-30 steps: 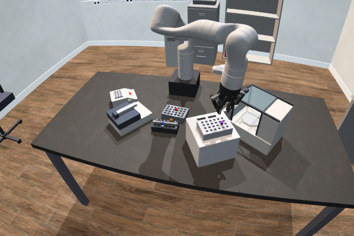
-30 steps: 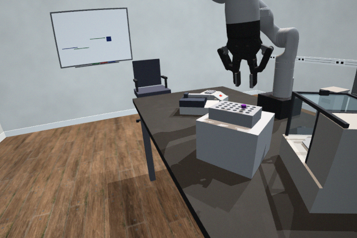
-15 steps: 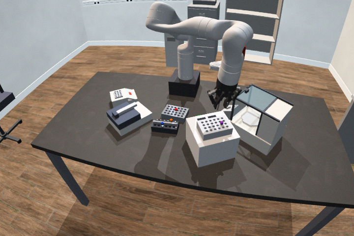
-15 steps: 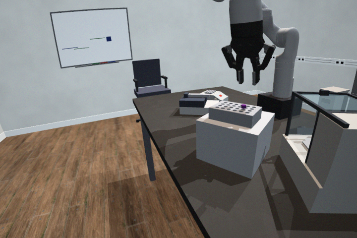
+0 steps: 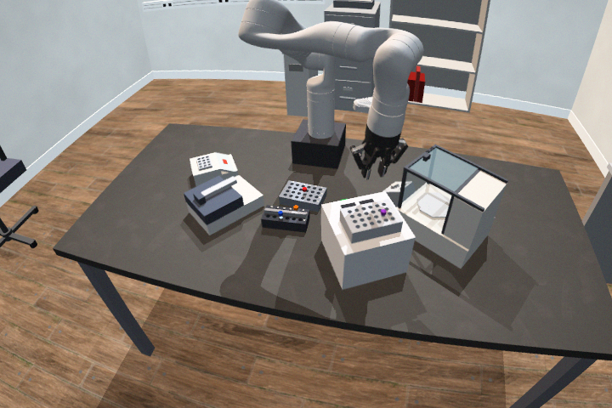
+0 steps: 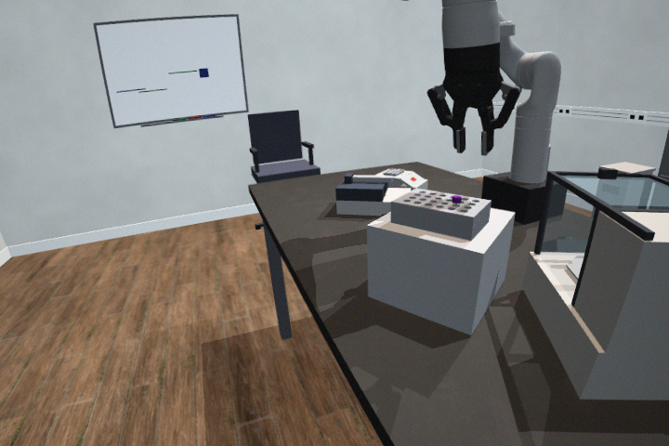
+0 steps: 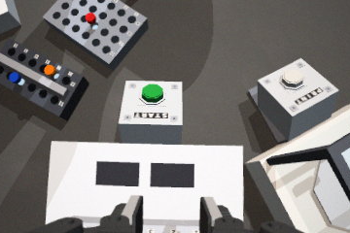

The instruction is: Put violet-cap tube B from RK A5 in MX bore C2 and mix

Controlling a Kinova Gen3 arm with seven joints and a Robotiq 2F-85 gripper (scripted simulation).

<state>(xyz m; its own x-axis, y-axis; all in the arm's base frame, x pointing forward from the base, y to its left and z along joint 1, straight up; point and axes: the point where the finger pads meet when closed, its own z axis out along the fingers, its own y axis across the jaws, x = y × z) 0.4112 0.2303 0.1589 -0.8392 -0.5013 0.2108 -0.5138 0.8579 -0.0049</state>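
Now: the green start key 18 cm below my hand, 9 cm behind it and 8 cm to the right of it. From my hand the other things lie so: dark magnet block MG (24 cm to the right, 23 cm below, 3 cm behind); then grey bored block (10 cm below, 6 cm ahead, 1 cm to the left); then red-capped tube (22 cm to the right, 22 cm below, 14 cm behind).
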